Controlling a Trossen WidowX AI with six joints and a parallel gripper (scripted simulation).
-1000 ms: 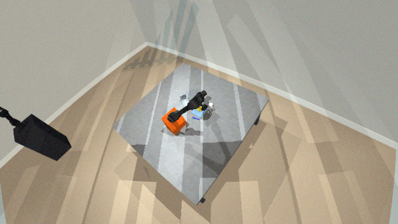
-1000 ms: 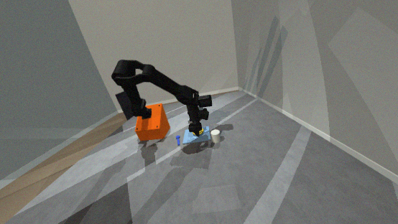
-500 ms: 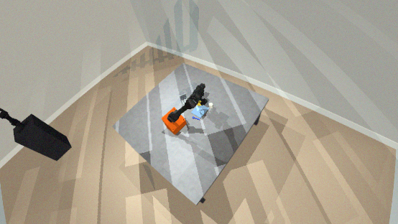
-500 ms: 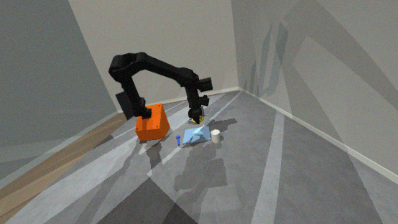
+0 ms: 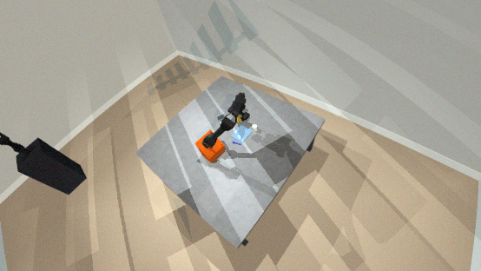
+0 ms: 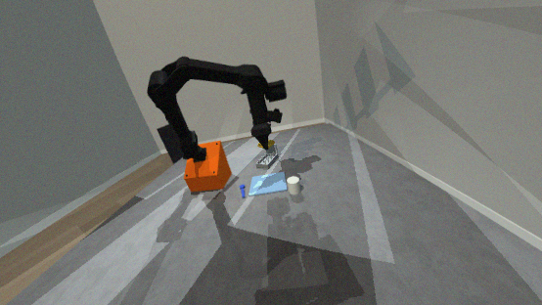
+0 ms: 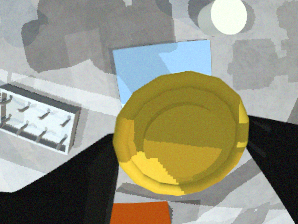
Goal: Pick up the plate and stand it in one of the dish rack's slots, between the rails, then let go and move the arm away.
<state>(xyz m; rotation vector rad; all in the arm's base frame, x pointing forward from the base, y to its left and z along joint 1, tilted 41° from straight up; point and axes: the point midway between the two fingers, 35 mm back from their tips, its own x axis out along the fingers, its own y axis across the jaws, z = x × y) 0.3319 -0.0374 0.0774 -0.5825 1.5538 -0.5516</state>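
The grey wire dish rack lies 4 cm behind my gripper tip, 19 cm to the left of it and 14 cm below it. From my gripper tip the other things lie so: yellow plate: 1 cm above; then light blue mat: 3 cm behind, 1 cm to the right, 16 cm below; then white cup: 8 cm ahead, 8 cm to the right, 14 cm below.
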